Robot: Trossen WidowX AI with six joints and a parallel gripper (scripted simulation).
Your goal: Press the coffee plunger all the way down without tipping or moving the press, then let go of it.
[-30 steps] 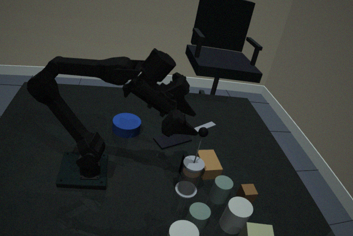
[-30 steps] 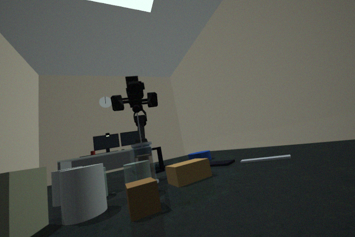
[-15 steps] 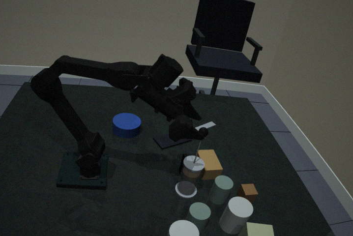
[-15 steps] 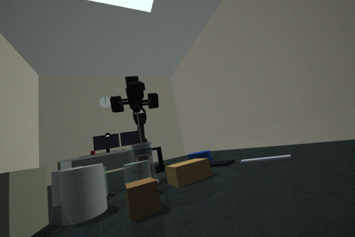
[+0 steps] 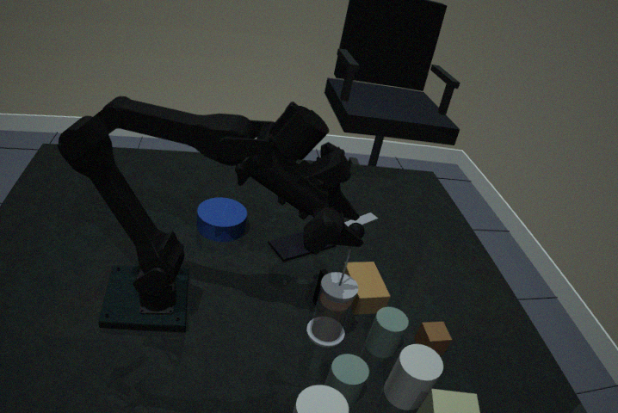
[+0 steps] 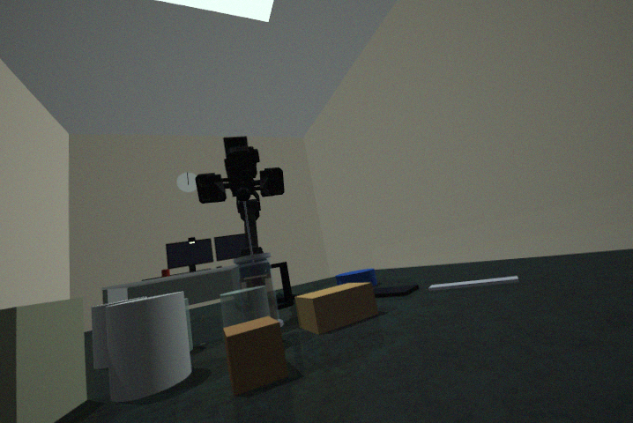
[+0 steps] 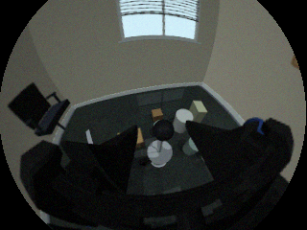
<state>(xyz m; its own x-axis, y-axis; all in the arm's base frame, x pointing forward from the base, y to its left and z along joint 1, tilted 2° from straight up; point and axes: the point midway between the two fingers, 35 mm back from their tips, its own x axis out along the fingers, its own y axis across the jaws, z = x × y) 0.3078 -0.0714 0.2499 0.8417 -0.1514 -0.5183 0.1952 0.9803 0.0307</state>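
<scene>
My gripper tip is 10 mm past the glass coffee press, 20 mm to the right of it and 130 mm above it. The rest, counted from my gripper tip: small orange cube 200 mm ahead, 60 mm to the right, 230 mm below; pale block 130 mm ahead, 260 mm to the right, 200 mm below; orange box 100 mm ahead, 100 mm to the left, 230 mm below.
</scene>
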